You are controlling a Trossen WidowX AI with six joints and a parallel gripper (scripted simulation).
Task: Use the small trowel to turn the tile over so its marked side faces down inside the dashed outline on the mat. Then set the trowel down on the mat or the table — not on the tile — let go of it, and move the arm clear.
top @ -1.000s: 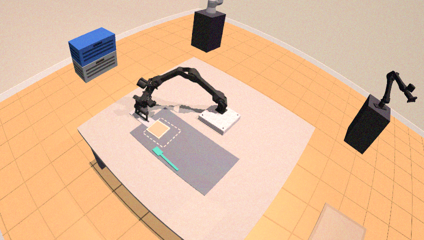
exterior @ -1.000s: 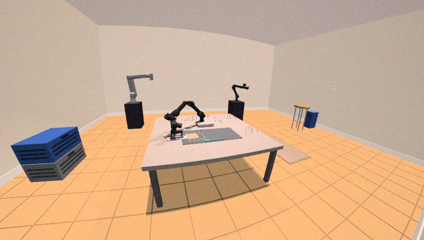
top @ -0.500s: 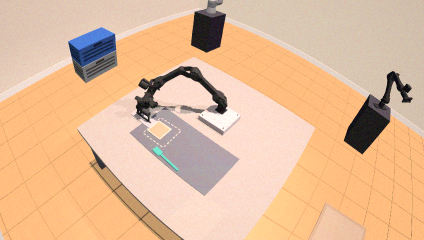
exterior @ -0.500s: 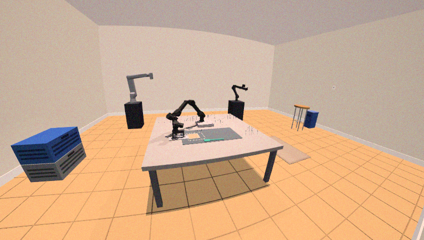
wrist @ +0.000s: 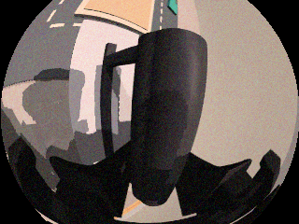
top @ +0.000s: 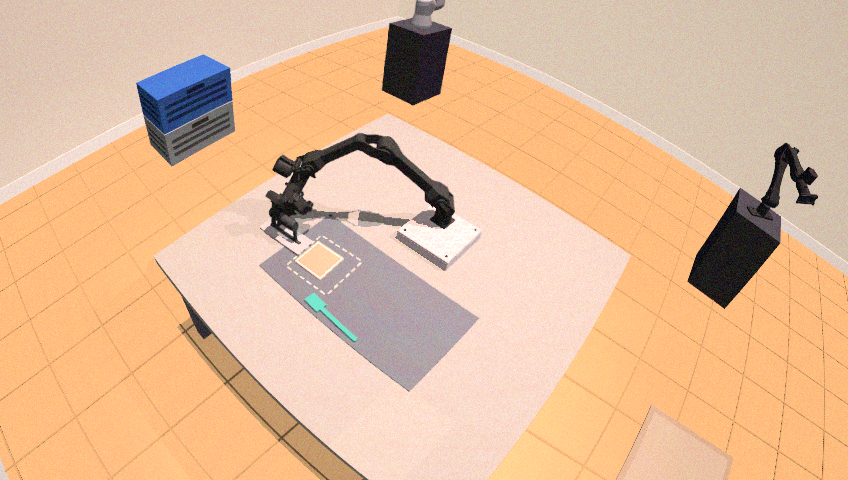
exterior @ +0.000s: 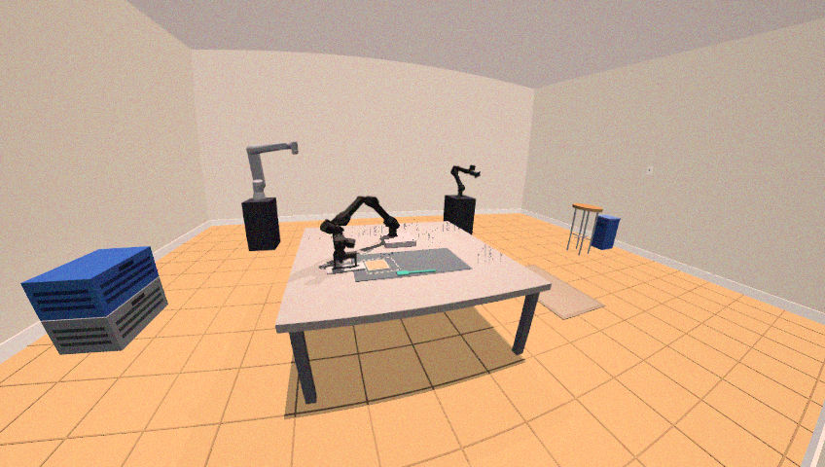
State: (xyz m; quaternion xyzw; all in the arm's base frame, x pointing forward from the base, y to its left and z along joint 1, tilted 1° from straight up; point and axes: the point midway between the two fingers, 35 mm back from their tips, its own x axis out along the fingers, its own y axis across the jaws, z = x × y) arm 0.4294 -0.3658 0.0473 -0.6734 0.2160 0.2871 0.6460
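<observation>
Right now my gripper tip is 36 cm to the right of the teal trowel, 8 cm short of it and 5 cm above it. Round my gripper tip: grey mat 38 cm to the left, 7 cm below, 6 cm behind; then tile 19 cm to the left, 5 cm below, 4 cm behind.
</observation>
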